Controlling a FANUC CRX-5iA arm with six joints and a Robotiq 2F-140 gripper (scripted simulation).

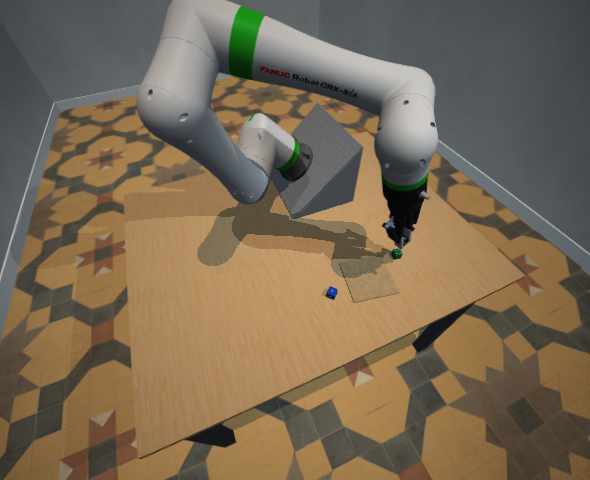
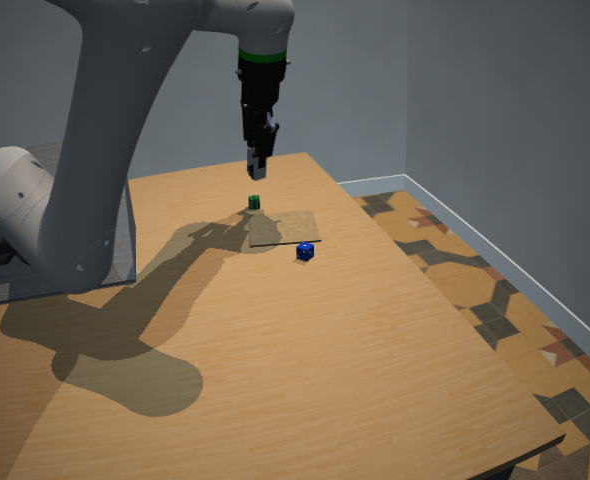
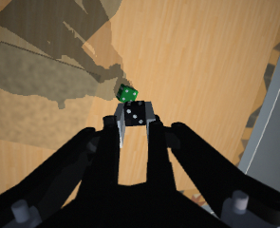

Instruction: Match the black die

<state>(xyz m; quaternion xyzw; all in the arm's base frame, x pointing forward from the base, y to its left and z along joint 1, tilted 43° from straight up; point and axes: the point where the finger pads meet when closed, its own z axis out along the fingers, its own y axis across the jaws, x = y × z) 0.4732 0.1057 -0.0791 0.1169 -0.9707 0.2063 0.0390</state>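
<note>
My hand is 2 cm above the black die and 1 cm to the right of it. Also, from my hand: green die 10 cm below, 2 cm to the left, 1 cm behind; tan mat 11 cm to the right, 11 cm below, 3 cm ahead; blue die 24 cm to the right, 10 cm below, 3 cm ahead.
</note>
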